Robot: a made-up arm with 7 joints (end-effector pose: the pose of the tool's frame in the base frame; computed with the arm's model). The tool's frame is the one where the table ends. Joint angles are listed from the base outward.
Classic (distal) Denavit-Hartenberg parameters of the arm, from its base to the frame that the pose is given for. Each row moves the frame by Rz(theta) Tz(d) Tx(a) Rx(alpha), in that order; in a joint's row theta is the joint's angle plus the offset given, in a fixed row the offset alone. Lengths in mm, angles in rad.
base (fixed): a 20  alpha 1.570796  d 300  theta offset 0
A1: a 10  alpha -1.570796  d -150  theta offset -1.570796
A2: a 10  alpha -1.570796  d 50  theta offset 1.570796
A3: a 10  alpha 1.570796  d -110  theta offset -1.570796
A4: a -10  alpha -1.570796  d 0  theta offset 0
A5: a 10  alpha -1.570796  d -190  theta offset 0
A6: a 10  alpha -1.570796  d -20  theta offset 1.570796
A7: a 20  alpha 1.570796  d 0  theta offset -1.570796
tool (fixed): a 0  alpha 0  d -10  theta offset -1.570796
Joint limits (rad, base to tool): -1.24..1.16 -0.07..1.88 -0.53..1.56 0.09..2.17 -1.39..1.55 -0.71..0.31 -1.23..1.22
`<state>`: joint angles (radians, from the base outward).
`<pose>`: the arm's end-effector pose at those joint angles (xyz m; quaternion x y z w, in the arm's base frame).
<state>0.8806 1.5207 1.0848 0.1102 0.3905 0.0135 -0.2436</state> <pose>0.0471 0.4654 0.3550 0.3065 -0.5917 0.7098 0.2284</pose>
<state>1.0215 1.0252 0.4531 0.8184 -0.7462 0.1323 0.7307</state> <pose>0.2026 0.4174 0.4238 0.4575 -0.5011 -0.0668 0.7315</pose>
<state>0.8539 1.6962 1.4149 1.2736 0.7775 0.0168 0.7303</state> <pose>-0.1035 0.2898 0.5221 -0.4166 0.8918 0.1128 0.1356</pose>
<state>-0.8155 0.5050 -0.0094 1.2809 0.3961 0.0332 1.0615</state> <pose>0.0915 0.2260 -0.0097 -0.4267 -0.1804 -0.1381 0.8754</pose>
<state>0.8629 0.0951 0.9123 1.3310 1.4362 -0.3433 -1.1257</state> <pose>0.2408 0.3296 0.3209 -0.3241 -0.2490 0.9087 0.0847</pose>
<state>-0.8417 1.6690 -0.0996 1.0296 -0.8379 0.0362 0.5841</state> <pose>0.1736 0.3831 0.1149 0.2815 0.3824 -0.7499 0.4607</pose>
